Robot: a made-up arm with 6 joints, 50 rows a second.
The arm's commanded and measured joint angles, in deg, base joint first. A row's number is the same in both.
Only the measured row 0 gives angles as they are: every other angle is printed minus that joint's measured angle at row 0.
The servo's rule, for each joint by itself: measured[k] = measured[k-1] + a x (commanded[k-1-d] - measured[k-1]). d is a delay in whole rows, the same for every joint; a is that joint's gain. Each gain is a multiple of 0.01, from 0.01 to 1. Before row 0 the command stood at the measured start. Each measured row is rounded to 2 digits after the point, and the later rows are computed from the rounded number. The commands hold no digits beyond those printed.
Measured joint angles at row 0:
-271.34, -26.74, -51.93, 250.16, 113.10, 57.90
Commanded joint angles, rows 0 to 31:
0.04, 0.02, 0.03, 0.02, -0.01, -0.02
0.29, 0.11, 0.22, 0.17, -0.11, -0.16
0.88, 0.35, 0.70, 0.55, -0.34, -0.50
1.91, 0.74, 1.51, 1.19, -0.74, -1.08
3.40, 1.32, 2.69, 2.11, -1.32, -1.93
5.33, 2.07, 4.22, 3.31, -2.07, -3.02
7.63, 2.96, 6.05, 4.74, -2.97, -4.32
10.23, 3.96, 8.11, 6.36, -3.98, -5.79
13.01, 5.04, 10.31, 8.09, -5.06, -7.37
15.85, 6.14, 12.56, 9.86, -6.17, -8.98
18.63, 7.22, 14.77, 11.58, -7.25, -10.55
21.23, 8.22, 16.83, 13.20, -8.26, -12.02
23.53, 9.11, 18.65, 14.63, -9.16, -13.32
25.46, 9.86, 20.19, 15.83, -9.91, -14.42
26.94, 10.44, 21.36, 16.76, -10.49, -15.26
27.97, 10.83, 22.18, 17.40, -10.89, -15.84
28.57, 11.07, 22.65, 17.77, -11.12, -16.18
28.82, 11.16, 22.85, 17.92, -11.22, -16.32
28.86, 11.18, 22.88, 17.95, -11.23, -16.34
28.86, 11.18, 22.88, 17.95, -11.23, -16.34
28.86, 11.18, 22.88, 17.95, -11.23, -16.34
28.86, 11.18, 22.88, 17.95, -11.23, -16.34
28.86, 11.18, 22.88, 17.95, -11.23, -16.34
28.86, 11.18, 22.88, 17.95, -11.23, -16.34
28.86, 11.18, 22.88, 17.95, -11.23, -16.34
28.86, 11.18, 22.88, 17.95, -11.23, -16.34
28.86, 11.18, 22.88, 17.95, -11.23, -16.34
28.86, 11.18, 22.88, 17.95, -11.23, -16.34
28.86, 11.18, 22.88, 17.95, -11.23, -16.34
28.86, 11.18, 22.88, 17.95, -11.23, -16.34
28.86, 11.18, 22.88, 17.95, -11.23, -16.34
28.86, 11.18, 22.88, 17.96, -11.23, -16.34
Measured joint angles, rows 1 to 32:
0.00, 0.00, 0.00, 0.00, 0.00, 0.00
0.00, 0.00, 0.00, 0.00, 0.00, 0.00
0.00, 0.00, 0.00, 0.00, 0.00, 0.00
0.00, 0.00, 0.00, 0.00, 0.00, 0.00
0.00, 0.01, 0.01, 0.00, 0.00, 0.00
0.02, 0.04, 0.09, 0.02, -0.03, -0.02
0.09, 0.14, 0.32, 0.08, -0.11, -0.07
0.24, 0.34, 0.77, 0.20, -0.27, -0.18
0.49, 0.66, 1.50, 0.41, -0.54, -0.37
0.88, 1.13, 2.53, 0.73, -0.94, -0.66
1.42, 1.73, 3.87, 1.17, -1.47, -1.06
2.12, 2.47, 5.48, 1.74, -2.12, -1.58
2.99, 3.32, 7.32, 2.44, -2.88, -2.22
4.02, 4.25, 9.31, 3.26, -3.74, -2.96
5.19, 5.23, 11.38, 4.18, -4.65, -3.79
6.47, 6.22, 13.45, 5.17, -5.59, -4.70
7.83, 7.17, 15.43, 6.21, -6.52, -5.65
9.24, 8.06, 17.24, 7.27, -7.40, -6.61
10.66, 8.85, 18.81, 8.31, -8.20, -7.56
12.04, 9.50, 20.09, 9.31, -8.90, -8.47
13.36, 10.02, 21.06, 10.24, -9.48, -9.32
14.60, 10.40, 21.74, 11.08, -9.93, -10.09
15.74, 10.66, 22.17, 11.84, -10.27, -10.78
16.79, 10.83, 22.44, 12.51, -10.52, -11.39
17.76, 10.95, 22.61, 13.11, -10.70, -11.93
18.65, 11.03, 22.71, 13.64, -10.84, -12.42
19.47, 11.08, 22.77, 14.11, -10.94, -12.85
20.22, 11.11, 22.81, 14.53, -11.02, -13.23
20.91, 11.13, 22.84, 14.91, -11.07, -13.57
21.55, 11.15, 22.86, 15.24, -11.11, -13.87
22.13, 11.16, 22.87, 15.54, -11.14, -14.14
22.67, 11.17, 22.87, 15.81, -11.16, -14.38
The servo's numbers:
d 4
a 0.08 0.33 0.38 0.11 0.26 0.11

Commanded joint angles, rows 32 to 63:
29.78, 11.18, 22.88, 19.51, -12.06, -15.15
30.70, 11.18, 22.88, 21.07, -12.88, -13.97
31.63, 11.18, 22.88, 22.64, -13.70, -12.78
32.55, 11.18, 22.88, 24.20, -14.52, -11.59
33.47, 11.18, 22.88, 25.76, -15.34, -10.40
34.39, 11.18, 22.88, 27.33, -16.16, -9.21
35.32, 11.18, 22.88, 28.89, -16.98, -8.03
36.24, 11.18, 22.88, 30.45, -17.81, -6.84
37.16, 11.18, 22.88, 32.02, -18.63, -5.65
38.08, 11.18, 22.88, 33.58, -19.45, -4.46
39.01, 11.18, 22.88, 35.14, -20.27, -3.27
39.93, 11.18, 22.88, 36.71, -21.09, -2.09
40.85, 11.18, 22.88, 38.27, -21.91, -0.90
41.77, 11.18, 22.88, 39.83, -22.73, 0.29
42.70, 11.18, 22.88, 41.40, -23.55, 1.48
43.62, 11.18, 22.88, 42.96, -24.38, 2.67
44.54, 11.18, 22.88, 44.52, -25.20, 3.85
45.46, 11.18, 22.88, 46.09, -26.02, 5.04
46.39, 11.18, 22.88, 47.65, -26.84, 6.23
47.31, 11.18, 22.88, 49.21, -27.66, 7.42
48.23, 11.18, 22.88, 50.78, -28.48, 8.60
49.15, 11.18, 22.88, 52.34, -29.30, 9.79
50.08, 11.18, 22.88, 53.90, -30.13, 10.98
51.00, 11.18, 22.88, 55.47, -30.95, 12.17
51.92, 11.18, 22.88, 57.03, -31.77, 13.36
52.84, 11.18, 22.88, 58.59, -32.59, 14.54
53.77, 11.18, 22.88, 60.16, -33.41, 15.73
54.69, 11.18, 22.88, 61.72, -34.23, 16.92
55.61, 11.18, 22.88, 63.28, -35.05, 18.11
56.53, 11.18, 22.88, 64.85, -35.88, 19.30
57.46, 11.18, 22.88, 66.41, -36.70, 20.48
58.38, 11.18, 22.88, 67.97, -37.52, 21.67
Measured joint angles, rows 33 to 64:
23.17, 11.17, 22.87, 16.05, -11.18, -14.60
23.63, 11.17, 22.87, 16.26, -11.19, -14.79
24.05, 11.17, 22.87, 16.45, -11.20, -14.96
24.43, 11.17, 22.87, 16.62, -11.21, -15.11
24.86, 11.17, 22.87, 16.94, -11.43, -15.11
25.33, 11.17, 22.87, 17.39, -11.81, -14.98
25.83, 11.17, 22.87, 17.97, -12.30, -14.74
26.37, 11.17, 22.87, 18.66, -12.88, -14.39
26.94, 11.17, 22.87, 19.44, -13.52, -13.95
27.54, 11.17, 22.87, 20.31, -14.21, -13.43
28.16, 11.17, 22.87, 21.25, -14.93, -12.84
28.81, 11.17, 22.87, 22.26, -15.68, -12.18
29.48, 11.17, 22.87, 23.33, -16.45, -11.46
30.17, 11.17, 22.87, 24.46, -17.23, -10.69
30.88, 11.17, 22.87, 25.63, -18.02, -9.87
31.60, 11.17, 22.87, 26.85, -18.82, -9.01
32.34, 11.17, 22.87, 28.11, -19.62, -8.12
33.09, 11.17, 22.87, 29.40, -20.43, -7.19
33.86, 11.17, 22.87, 30.72, -21.24, -6.24
34.64, 11.17, 22.87, 32.07, -22.06, -5.26
35.43, 11.17, 22.87, 33.44, -22.88, -4.26
36.23, 11.17, 22.87, 34.83, -23.70, -3.24
37.04, 11.17, 22.87, 36.24, -24.52, -2.20
37.86, 11.17, 22.87, 37.67, -25.34, -1.14
38.69, 11.17, 22.87, 39.11, -26.16, -0.07
39.53, 11.17, 22.87, 40.57, -26.98, 1.01
40.37, 11.17, 22.87, 42.04, -27.80, 2.11
41.22, 11.17, 22.87, 43.52, -28.62, 3.22
42.08, 11.17, 22.87, 45.01, -29.44, 4.34
42.94, 11.17, 22.87, 46.50, -30.26, 5.46
43.81, 11.17, 22.87, 48.00, -31.08, 6.59
44.68, 11.17, 22.87, 49.51, -31.90, 7.73

